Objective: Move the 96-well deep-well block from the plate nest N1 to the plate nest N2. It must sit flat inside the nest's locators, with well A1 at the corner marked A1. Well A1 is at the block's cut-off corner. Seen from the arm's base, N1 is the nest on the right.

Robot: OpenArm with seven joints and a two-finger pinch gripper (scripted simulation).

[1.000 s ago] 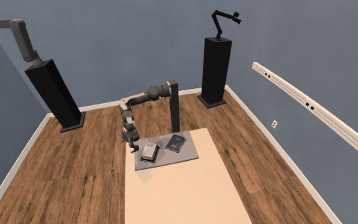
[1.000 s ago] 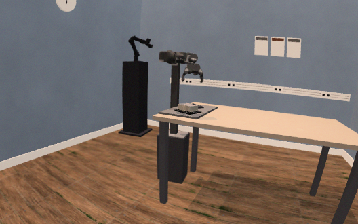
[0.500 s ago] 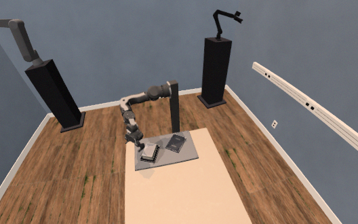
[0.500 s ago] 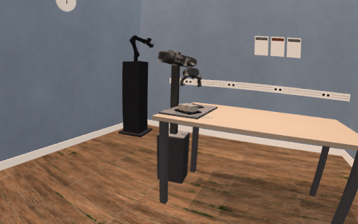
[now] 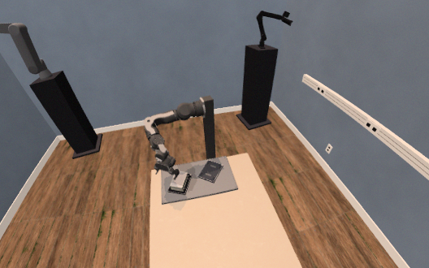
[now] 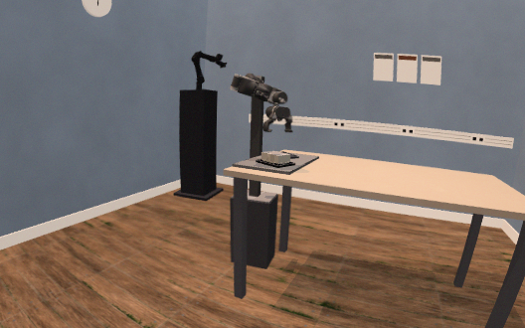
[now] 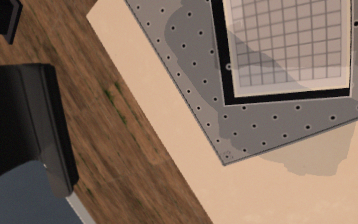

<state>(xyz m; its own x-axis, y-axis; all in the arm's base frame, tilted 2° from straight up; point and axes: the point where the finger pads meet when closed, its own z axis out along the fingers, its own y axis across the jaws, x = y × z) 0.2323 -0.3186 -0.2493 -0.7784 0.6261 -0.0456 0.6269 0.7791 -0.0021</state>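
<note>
Now: hand 13 cm above the 96-well deep-well block, 6 cm to the right of it and 2 cm past it. The rest, counted from my hand: black plate nest: 16 cm below, 6 cm to the left, 2 cm behind.
</note>
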